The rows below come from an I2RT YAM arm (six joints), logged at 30 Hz.
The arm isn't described. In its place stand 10 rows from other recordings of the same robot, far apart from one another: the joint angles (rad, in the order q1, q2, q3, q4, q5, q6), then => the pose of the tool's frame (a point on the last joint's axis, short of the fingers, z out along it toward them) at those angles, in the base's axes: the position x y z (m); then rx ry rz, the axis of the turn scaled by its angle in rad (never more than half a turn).
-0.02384 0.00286 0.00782 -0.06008 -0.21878 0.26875 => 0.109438 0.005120 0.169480 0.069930 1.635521 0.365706
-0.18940 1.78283 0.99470 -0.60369 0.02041 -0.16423 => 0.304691 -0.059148 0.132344 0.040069 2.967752 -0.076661
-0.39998 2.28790 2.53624 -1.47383 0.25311 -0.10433 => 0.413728 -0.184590 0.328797 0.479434 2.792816 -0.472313
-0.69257 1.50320 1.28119 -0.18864 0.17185 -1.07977 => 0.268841 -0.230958 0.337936 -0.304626 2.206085 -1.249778
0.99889 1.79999 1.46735 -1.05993 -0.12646 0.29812 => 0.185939 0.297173 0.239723 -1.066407 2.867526 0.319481
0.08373 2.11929 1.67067 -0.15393 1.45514 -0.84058 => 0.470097 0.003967 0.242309 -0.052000 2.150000 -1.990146
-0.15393 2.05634 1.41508 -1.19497 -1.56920 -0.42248 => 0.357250 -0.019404 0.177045 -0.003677 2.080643 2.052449
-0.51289 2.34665 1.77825 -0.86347 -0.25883 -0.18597 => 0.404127 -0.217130 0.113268 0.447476 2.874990 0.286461
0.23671 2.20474 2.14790 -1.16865 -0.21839 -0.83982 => 0.446529 0.115652 0.269856 -1.452189 2.329812 0.145173
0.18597 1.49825 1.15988 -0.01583 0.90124 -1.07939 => 0.341281 0.035807 0.318748 -0.623721 1.962669 -1.438687
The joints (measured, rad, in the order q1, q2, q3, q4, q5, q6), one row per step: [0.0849, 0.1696, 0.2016, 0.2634, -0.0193, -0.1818]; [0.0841, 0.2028, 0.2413, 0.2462, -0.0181, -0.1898]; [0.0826, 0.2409, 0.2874, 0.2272, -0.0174, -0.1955]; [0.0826, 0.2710, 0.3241, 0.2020, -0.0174, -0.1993]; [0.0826, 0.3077, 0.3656, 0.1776, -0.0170, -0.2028]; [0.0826, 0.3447, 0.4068, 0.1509, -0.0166, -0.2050]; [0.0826, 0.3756, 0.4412, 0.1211, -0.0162, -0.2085]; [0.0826, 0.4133, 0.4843, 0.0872, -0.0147, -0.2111]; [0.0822, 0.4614, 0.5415, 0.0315, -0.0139, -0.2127]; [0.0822, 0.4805, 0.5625, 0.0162, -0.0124, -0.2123]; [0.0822, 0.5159, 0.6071, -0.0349, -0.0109, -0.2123]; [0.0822, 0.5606, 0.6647, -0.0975, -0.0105, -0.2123]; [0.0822, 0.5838, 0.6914, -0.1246, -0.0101, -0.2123]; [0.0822, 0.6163, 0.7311, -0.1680, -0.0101, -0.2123]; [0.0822, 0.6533, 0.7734, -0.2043, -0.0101, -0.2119]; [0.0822, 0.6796, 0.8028, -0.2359, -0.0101, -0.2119]
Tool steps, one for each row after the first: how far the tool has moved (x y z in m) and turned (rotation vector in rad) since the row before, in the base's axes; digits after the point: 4 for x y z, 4 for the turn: [0.0015, 0.0000, 0.0091, -0.0082, 0.0099, -0.0042]; [0.0020, 0.0000, 0.0106, -0.0062, 0.0104, -0.0037]; [0.0021, 0.0002, 0.0073, -0.0052, 0.0182, -0.0010]; [0.0029, 0.0002, 0.0084, -0.0049, 0.0192, -0.0012]; [0.0034, 0.0003, 0.0079, -0.0039, 0.0222, -0.0009]; [0.0032, 0.0002, 0.0057, -0.0055, 0.0259, -0.0011]; [0.0039, 0.0003, 0.0074, -0.0046, 0.0282, -0.0019]; [0.0053, 0.0004, 0.0086, -0.0053, 0.0463, -0.0014]; [0.0023, 0.0001, 0.0035, -0.0005, 0.0134, -0.0014]; [0.0041, 0.0003, 0.0058, -0.0033, 0.0418, -0.0015]; [0.0051, 0.0004, 0.0078, -0.0041, 0.0495, -0.0004]; [0.0030, 0.0002, 0.0034, -0.0019, 0.0235, -0.0004]; [0.0041, 0.0003, 0.0048, -0.0030, 0.0361, 0.0000]; [0.0051, 0.0004, 0.0057, -0.0021, 0.0309, 0.0000]; [0.0037, 0.0003, 0.0031, -0.0023, 0.0284, 0.0000]
